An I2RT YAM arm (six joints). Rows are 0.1 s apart.
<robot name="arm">
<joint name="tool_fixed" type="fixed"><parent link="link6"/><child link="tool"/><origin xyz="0 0 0" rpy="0 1.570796 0"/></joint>
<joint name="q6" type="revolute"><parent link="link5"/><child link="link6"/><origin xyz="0.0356 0 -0.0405" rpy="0 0 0"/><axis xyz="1 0 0"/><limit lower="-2.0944" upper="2.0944"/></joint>
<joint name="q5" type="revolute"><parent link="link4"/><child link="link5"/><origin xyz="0.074 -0.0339 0.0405" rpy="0 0 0"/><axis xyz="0 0 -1"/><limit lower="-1.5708" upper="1.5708"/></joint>
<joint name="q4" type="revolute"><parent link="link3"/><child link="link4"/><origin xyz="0.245 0.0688 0.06" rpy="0 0 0"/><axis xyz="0 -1 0"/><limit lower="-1.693" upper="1.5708"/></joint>
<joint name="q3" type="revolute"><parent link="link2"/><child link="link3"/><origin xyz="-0.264 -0.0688 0" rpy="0 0 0"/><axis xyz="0 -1 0"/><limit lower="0" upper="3.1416"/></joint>
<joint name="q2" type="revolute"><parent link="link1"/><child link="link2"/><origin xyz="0.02 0.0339 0.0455" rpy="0 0 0"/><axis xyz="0 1 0"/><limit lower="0" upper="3.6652"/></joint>
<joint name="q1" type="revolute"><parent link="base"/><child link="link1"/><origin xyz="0 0 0.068" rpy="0 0 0"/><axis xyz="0 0 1"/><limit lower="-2.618" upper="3.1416"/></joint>
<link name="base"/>
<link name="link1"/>
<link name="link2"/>
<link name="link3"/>
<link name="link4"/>
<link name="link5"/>
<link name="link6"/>
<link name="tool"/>
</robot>
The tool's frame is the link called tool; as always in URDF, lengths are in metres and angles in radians.
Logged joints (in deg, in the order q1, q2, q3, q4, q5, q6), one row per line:
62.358, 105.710, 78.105, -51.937, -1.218, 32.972
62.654, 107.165, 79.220, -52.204, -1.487, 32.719
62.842, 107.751, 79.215, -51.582, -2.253, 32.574
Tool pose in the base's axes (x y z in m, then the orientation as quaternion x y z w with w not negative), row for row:
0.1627, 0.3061, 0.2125, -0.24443, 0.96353, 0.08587, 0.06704
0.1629, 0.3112, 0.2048, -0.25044, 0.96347, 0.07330, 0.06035
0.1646, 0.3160, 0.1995, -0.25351, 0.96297, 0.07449, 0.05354
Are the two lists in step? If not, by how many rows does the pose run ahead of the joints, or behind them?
The pose runs 2 rows behind the joints: the pose in row i belongs to the joints in row i - 2.
